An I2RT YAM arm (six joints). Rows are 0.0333 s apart.
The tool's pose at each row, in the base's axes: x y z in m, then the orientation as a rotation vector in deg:
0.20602, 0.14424, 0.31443, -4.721, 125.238, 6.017
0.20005, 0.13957, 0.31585, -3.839, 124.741, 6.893
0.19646, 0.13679, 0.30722, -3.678, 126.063, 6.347
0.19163, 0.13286, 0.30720, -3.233, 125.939, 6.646
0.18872, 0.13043, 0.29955, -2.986, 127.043, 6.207
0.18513, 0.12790, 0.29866, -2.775, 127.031, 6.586
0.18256, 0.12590, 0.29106, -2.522, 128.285, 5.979
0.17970, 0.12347, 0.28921, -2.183, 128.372, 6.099
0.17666, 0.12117, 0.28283, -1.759, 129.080, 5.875
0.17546, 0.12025, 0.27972, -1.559, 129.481, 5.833
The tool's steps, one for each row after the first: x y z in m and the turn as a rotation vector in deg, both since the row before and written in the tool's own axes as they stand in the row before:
0.00239, -0.00399, -0.00615, -0.309, -0.541, 0.935
0.00914, -0.00296, 0.00167, 0.479, 1.304, -0.015
0.00289, -0.00349, -0.00427, -0.055, -0.144, 0.424
0.00789, -0.00266, 0.00189, 0.430, 1.082, 0.073
0.00287, -0.00230, -0.00256, -0.198, -0.017, 0.288
0.00760, -0.00229, 0.00233, 0.556, 1.229, 0.025
0.00322, -0.00234, -0.00131, 0.034, 0.073, 0.291
0.00686, -0.00250, 0.00137, 0.326, 0.684, 0.258
0.00316, -0.00105, 0.00095, 0.109, 0.391, 0.146

